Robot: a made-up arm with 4 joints.
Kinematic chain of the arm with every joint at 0, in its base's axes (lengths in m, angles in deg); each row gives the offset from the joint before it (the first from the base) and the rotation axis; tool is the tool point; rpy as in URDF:
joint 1: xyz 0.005 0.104 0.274 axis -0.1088 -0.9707 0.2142
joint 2: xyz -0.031 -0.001 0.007 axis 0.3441 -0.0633 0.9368
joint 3: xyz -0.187 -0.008 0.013 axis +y
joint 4: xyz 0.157 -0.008 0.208 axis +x
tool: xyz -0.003 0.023 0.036 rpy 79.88 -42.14 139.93
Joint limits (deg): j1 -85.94..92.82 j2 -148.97..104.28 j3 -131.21..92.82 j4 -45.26..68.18
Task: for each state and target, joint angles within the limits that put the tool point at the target. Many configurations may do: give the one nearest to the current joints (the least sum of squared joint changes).
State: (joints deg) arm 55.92 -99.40 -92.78 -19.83
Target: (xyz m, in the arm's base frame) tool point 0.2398 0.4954 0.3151
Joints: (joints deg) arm 63.00 -135.06 -114.25 10.78
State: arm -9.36 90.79 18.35 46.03
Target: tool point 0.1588 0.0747 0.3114
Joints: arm -62.22 95.92 31.09 54.24
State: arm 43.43 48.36 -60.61 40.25
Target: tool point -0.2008 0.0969 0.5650
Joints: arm 6.37 -2.34 -22.93 31.16
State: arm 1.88 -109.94 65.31 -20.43
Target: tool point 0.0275 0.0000 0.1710
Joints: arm 40.30 -92.60 87.13 -15.08
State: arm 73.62 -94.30 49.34 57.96
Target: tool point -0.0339 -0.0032 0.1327
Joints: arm 37.20 -98.91 92.65 58.77
